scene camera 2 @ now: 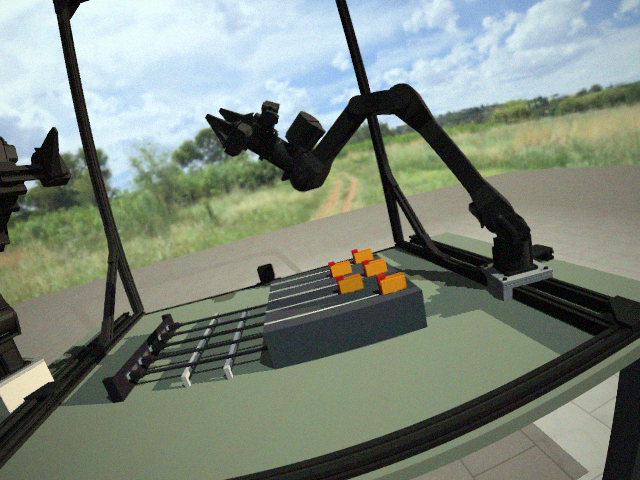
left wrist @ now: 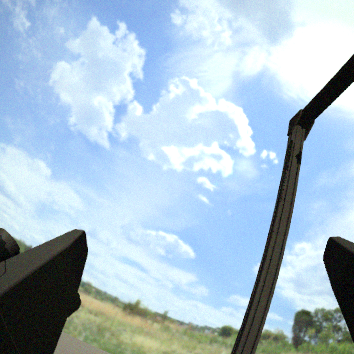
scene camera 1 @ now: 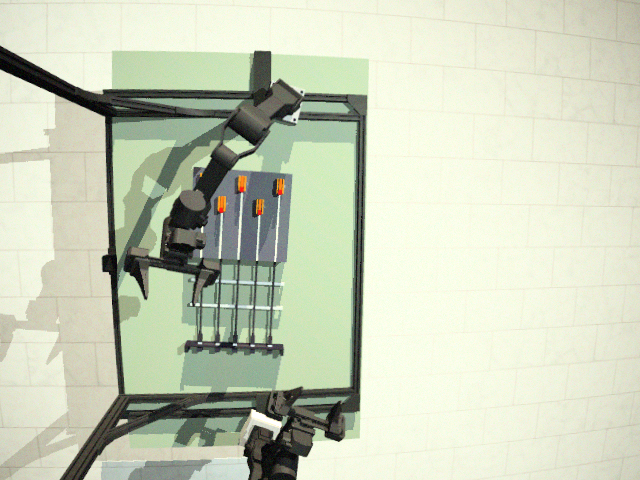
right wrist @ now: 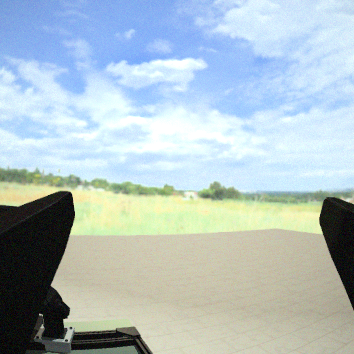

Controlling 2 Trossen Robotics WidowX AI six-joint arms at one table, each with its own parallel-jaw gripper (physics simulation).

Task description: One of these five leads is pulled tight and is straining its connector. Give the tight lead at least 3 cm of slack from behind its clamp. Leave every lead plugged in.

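Seen in the pictures: left gripper, between the fingertips: (scene camera 2: 213, 112) (left wrist: 211, 248) (scene camera 1: 170, 302); right gripper, between the fingertips: (scene camera 2: 23, 127) (scene camera 1: 322, 395) (right wrist: 201, 208); left arm's base, origin of its link: (scene camera 2: 514, 267) (scene camera 1: 284, 102) (right wrist: 54, 332); right arm's base, origin of its link: (scene camera 2: 10, 370) (scene camera 1: 260, 437).
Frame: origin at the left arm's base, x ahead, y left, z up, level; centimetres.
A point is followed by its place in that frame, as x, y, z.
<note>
Several dark leads (scene camera 1: 237, 297) @[58.6, 0.4, -0.9] run from the black connector bar (scene camera 1: 276, 348) @[71.0, 15.2, 0.7] (scene camera 2: 116, 387) @[70.7, 17.4, -0.7] over two pale crossbars to the dark grey block (scene camera 1: 284, 222) (scene camera 2: 341, 330), continuing as white lines to orange clamps with red ends, such as the nearest clamp (scene camera 2: 392, 283) @[23.7, 5.6, 4.7] in scene camera 2. In scene camera 1 my left arm partly hides the leftmost lead and its clamp. I cannot tell which lead is tight. My left gripper (scene camera 1: 170, 301) @[51.1, -11.8, 42.7] (scene camera 2: 214, 112) @[51.1, -11.8, 42.7] (left wrist: 211, 248) @[51.1, -11.8, 42.7] is open and empty, high above the table. My right gripper (scene camera 1: 320, 395) @[64.9, 22.7, 39.9] (right wrist: 201, 208) @[64.9, 22.7, 39.9] is open and empty beyond the connector bar, away from the leads.
The two pale crossbars (scene camera 1: 263, 283) @[52.8, 6.9, -1.3] (scene camera 2: 235, 343) @[52.8, 4.7, -1.4] stand between block and connector bar. A black frame (scene camera 1: 361, 258) @[38.7, 34.1, -2.0] edges the green table (scene camera 1: 323, 258) @[41.5, 22.9, -3.4] (scene camera 2: 413, 403) @[25.0, 24.2, -3.5], and upright posts (scene camera 2: 85, 118) @[97.6, -26.7, 60.0] rise from it. The left arm's base (scene camera 2: 498, 284) @[5.0, 3.2, -1.0] stands behind the block in scene camera 2.
</note>
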